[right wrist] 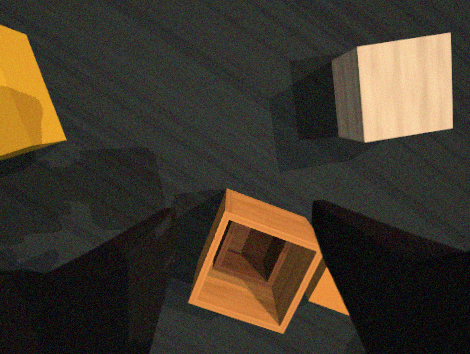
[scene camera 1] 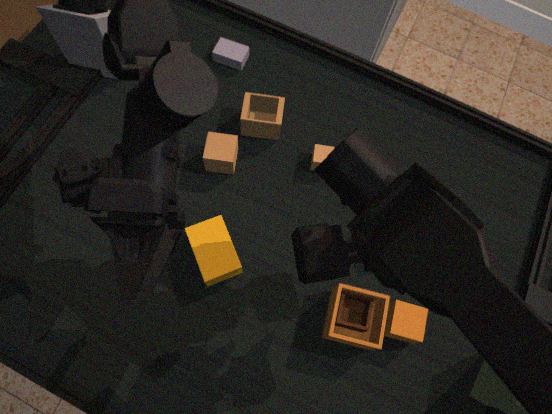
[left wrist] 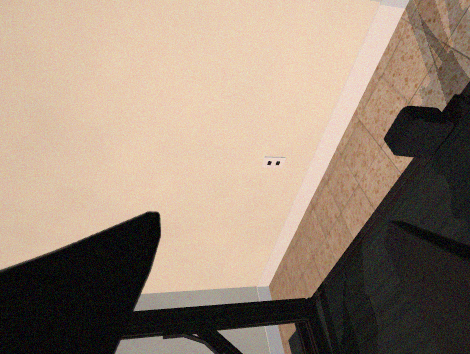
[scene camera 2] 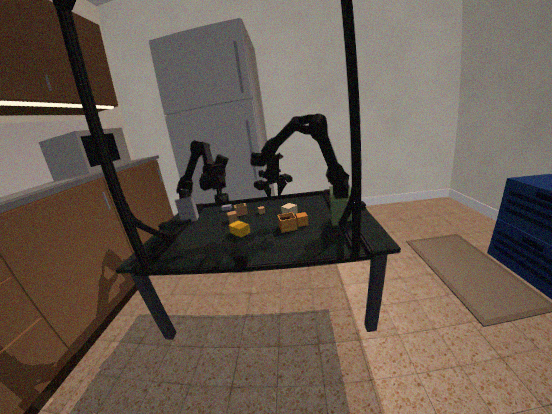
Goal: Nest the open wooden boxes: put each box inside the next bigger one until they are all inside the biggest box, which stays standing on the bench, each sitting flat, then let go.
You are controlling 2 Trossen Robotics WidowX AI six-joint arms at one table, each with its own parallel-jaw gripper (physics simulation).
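Seen in the pictures: left gripper, between the fingertips: (scene camera 1: 138,295) (left wrist: 272,227) (scene camera 2: 223,192); right gripper, between the fingertips: (right wrist: 244,215) (scene camera 1: 355,251) (scene camera 2: 274,197); left arm's base, origin of its link: (scene camera 1: 81,9) (scene camera 2: 185,201); right arm's base, origin of its link: (scene camera 2: 340,193).
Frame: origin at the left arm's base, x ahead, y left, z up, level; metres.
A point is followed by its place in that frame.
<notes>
An orange open wooden box (scene camera 1: 336,324) (scene camera 2: 287,222) {y -0.413, x 0.538, z -0.077 m} (right wrist: 269,218) {y -0.336, x 0.543, z -0.083 m} stands on the dark bench (scene camera 1: 299,82) {y 0.042, x 0.378, z -0.125 m}. A smaller dark brown open box (scene camera 1: 355,310) {y -0.361, x 0.548, z -0.115 m} (right wrist: 247,253) {y -0.384, x 0.544, z -0.115 m} sits inside it. A lighter tan open box (scene camera 1: 262,123) {y -0.095, x 0.335, z -0.075 m} (scene camera 2: 241,209) {y -0.094, x 0.334, z -0.088 m} stands apart at the back, empty. My right gripper (scene camera 2: 273,185) (right wrist: 242,207) {y -0.307, x 0.508, z 0.018 m} is open and empty. It hangs well above the orange box, which shows between its fingers in the right wrist view. My left gripper (scene camera 2: 220,198) {y -0.434, x 0.282, z 0.124 m} (left wrist: 272,177) is open and empty at the back left, and its wrist view shows only wall and floor.
An orange cube (scene camera 1: 407,321) {y -0.367, x 0.619, z -0.075 m} (right wrist: 326,293) {y -0.378, x 0.606, z -0.075 m} touches the orange box's right side. A pale wooden cube (right wrist: 381,91) {y -0.224, x 0.580, z -0.074 m} (scene camera 2: 289,208) {y -0.252, x 0.589, z -0.077 m} stands behind it. A tan cube (scene camera 1: 220,152) {y -0.165, x 0.280, z -0.075 m}, a small cube (scene camera 1: 320,154) {y -0.119, x 0.443, z -0.091 m}, a yellow block (scene camera 1: 213,249) {y -0.325, x 0.312, z -0.080 m} (scene camera 2: 239,228) {y -0.367, x 0.313, z -0.080 m} and a lavender block (scene camera 1: 231,52) {y 0.057, x 0.240, z -0.100 m} also lie on the bench.
</notes>
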